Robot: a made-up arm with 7 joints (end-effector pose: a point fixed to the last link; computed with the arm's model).
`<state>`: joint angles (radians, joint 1 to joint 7).
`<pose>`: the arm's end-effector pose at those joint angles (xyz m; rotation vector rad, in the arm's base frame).
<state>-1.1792 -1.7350 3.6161 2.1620 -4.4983 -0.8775 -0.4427</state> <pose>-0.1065 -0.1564 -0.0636 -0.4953 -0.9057 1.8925</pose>
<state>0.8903 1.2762 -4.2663 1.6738 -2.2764 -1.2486 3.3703</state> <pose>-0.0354 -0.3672 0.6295 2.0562 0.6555 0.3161</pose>
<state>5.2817 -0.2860 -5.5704 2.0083 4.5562 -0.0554 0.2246</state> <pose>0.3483 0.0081 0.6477 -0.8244 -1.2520 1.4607</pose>
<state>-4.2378 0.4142 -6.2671 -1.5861 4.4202 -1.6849 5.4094</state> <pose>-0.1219 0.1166 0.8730 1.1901 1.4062 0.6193</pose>
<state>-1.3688 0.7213 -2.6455 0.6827 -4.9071 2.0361 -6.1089</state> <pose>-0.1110 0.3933 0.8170 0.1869 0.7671 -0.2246</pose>
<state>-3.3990 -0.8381 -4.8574 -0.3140 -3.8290 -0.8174 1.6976</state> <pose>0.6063 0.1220 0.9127 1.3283 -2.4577 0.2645</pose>
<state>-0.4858 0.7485 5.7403 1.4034 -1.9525 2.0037 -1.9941</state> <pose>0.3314 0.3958 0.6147 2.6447 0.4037 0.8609</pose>
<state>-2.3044 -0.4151 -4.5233 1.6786 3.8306 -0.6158 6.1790</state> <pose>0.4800 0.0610 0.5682 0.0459 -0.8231 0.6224</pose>
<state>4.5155 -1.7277 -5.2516 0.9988 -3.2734 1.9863 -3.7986</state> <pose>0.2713 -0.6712 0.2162 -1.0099 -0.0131 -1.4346</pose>
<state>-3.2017 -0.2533 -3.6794 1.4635 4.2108 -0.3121 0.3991</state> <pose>0.4981 0.2214 0.6747 -0.7212 -1.2384 1.4609</pose>
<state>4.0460 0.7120 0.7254 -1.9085 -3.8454 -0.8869 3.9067</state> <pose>-0.2859 -0.1104 0.7807 2.0502 1.6360 1.6478</pose>
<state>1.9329 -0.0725 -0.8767 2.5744 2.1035 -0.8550 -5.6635</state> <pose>0.1427 -0.0864 0.4102 0.5991 -0.3606 -1.1959</pose>
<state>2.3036 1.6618 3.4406 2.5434 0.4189 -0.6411 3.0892</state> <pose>-0.1007 -0.1889 0.5641 0.9224 -2.7330 0.1504</pose>
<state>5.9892 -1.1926 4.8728 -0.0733 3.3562 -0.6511 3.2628</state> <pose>-0.7890 -0.1995 0.6558 1.9351 1.0966 0.8431</pose>
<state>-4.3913 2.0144 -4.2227 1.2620 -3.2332 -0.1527 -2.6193</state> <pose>-0.5596 -0.4672 0.2260 2.2296 0.7312 1.5829</pose>
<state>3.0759 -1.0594 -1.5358 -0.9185 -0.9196 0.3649 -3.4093</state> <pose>0.6613 0.3790 0.6278 -0.0418 -1.7911 1.0938</pose>
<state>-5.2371 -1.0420 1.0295 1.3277 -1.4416 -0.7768 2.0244</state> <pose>-0.5745 0.1923 0.6702 -0.5731 1.3821 -0.3676</pose>
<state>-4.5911 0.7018 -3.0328 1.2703 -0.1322 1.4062 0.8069</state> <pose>0.0148 -0.0181 0.8417 1.1039 0.5216 -0.8342</pose>
